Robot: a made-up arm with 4 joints. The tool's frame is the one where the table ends. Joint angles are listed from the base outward.
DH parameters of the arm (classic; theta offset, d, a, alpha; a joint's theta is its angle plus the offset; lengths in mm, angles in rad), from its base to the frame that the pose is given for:
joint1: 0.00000 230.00 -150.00 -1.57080
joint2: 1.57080 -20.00 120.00 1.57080
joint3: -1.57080 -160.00 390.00 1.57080
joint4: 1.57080 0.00 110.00 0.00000
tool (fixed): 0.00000 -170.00 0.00 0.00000
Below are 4 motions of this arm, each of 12 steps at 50 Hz.
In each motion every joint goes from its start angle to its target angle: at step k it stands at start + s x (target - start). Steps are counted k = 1, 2, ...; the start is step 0. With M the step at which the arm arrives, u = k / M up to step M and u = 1 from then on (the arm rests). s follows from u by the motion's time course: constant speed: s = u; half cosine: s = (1 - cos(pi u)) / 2; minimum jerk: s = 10 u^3 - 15 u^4 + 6 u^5.
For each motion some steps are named. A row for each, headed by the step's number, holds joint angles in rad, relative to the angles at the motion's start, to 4 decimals.
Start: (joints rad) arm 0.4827 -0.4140 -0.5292 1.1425
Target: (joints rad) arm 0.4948 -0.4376 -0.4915 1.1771
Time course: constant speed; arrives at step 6
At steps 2, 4, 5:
2: 0.0040 -0.0079 0.0126 0.0115
4: 0.0081 -0.0157 0.0251 0.0231
5: 0.0101 -0.0197 0.0314 0.0288

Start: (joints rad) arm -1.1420 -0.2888 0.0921 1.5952
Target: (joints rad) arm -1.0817 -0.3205 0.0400 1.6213
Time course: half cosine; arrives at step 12
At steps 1, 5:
1: 0.0010 -0.0005 -0.0009 0.0004
5: 0.0223 -0.0117 -0.0193 0.0097

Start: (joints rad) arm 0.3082 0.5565 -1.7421 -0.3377
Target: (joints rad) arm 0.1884 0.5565 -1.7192 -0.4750
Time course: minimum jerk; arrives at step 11
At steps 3, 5, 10, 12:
3: -0.0154 0.0000 0.0030 -0.0177
5: -0.0497 0.0000 0.0095 -0.0570
10: -0.1190 0.0000 0.0228 -0.1364
12: -0.1198 0.0000 0.0229 -0.1373

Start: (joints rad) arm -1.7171 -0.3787 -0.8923 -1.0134
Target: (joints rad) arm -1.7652 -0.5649 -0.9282 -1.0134
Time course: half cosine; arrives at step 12
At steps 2, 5, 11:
2: -0.0032 -0.0125 -0.0024 0.0000
5: -0.0178 -0.0690 -0.0133 0.0000
11: -0.0473 -0.1830 -0.0353 0.0000

